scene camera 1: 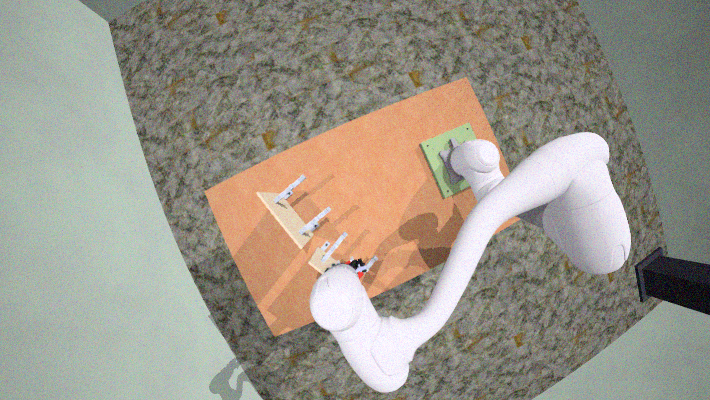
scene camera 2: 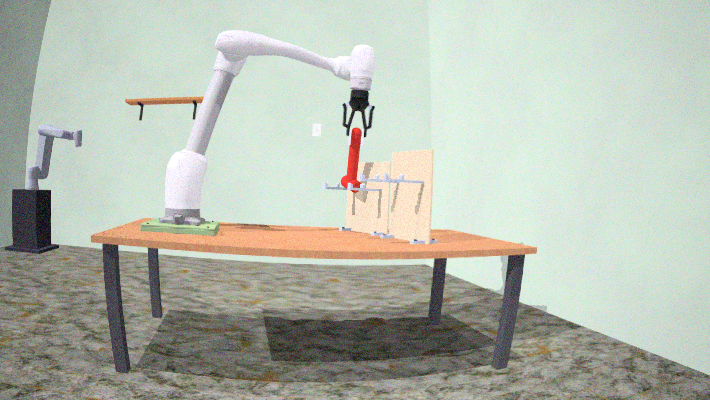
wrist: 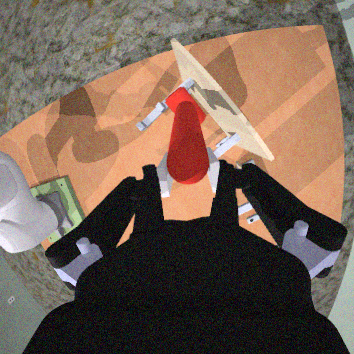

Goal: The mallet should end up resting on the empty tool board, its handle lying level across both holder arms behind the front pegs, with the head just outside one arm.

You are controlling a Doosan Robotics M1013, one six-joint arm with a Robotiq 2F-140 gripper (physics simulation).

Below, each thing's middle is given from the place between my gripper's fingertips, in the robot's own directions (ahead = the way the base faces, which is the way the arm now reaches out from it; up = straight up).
The red mallet (wrist: 187,162) is 1 cm ahead of my hand, 6 cm to the left of it and 6 cm below it.
